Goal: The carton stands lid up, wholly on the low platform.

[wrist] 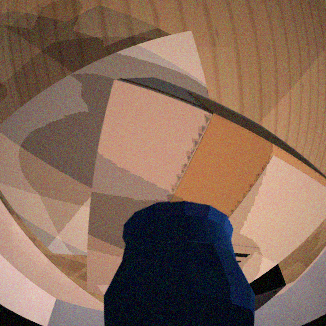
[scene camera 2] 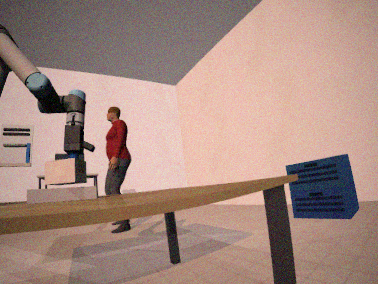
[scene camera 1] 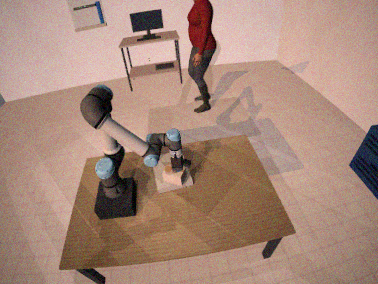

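A low platform is resting on the table. My suction cup, meanwhile, is holding a carton, and that carton touches nothing else.
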